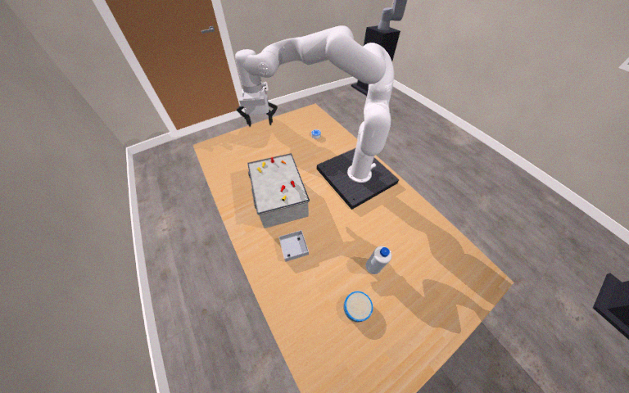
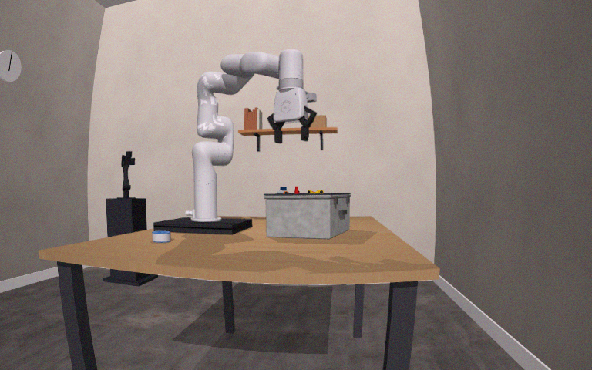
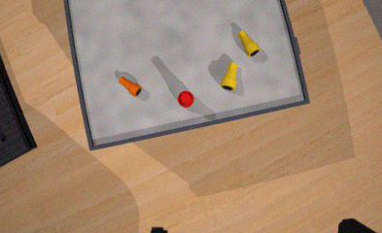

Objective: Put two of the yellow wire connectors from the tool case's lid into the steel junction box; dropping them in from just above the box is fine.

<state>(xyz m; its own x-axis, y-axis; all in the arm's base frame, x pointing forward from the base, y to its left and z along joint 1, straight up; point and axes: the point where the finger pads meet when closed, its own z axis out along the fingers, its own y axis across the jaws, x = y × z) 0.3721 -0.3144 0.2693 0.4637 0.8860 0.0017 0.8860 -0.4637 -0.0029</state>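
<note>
Right now my hand is 50 mm short of the grey tool case, 200 mm to the right of it and 200 mm above it. Round my hand: orange wire connector 30 mm behind, 120 mm to the left, 160 mm below.
</note>
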